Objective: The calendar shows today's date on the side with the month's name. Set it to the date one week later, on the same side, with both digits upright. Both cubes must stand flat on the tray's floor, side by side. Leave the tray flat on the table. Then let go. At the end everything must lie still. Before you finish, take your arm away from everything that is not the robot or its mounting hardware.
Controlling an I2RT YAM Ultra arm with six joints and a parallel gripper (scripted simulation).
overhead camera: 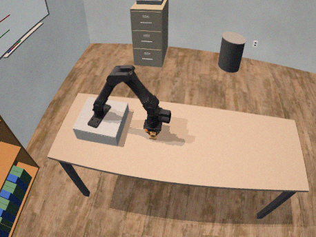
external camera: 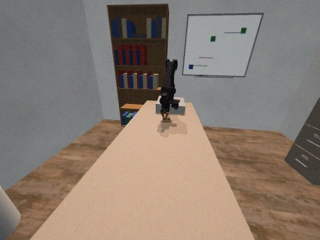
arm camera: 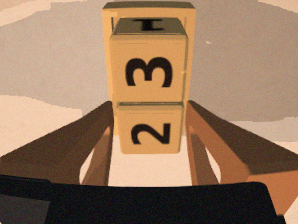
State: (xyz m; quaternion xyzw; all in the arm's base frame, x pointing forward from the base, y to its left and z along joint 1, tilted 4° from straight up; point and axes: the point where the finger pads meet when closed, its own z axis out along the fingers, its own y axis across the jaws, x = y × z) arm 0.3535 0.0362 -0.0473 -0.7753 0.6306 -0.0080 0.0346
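My hand is 2 cm to the right of the calendar tray and 2 cm above it. The rest, counted from my hand: wooden digit cube 3 cm to the left, 1 cm behind.
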